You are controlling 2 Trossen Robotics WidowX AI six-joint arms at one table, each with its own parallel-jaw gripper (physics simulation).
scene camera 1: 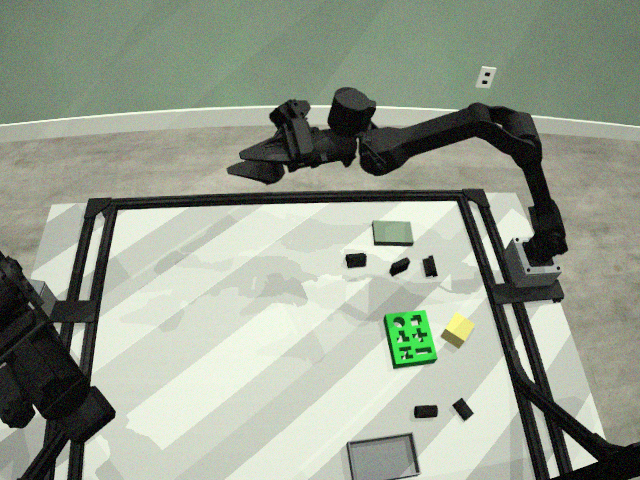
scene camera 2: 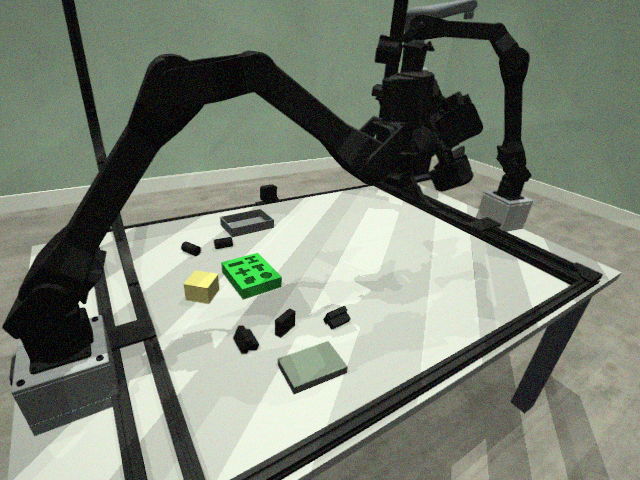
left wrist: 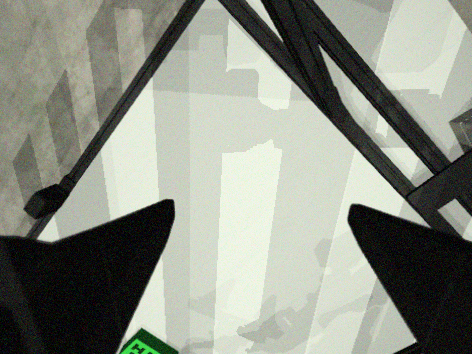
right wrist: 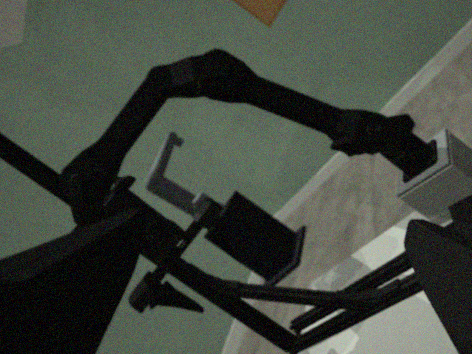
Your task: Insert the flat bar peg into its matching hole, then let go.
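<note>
A thin black slab (scene camera 1: pixel 399 266) (scene camera 2: pixel 284 322) that looks like the flat bar peg stands on edge on the table. The green board (scene camera 1: pixel 393 345) (scene camera 2: pixel 261 289) (left wrist: pixel 152 341) lies flat, with its narrow bar hole (scene camera 1: pixel 423 350) (scene camera 2: pixel 235 264) visible. My left gripper (left wrist: pixel 260 209) is open and empty, high over the table and away from the slab; a corner of the board shows near its finger. In scene camera 1 its fingers cannot be made out. My right gripper (scene camera 1: pixel 234 163) (right wrist: pixel 274 227) is open and empty, raised beyond the table's far edge in scene camera 1.
Other black pegs (scene camera 1: pixel 355 260) (scene camera 1: pixel 429 266) (scene camera 1: pixel 425 411) (scene camera 1: pixel 462 408) lie around the board. A yellow block (scene camera 1: pixel 458 330) (scene camera 2: pixel 201 287) sits beside it. A grey-green slab (scene camera 1: pixel 392 233) (scene camera 2: pixel 312 366) and a shallow grey tray (scene camera 1: pixel 381 438) (scene camera 2: pixel 248 230) stand apart. A black frame (scene camera 1: pixel 289 197) borders the work area.
</note>
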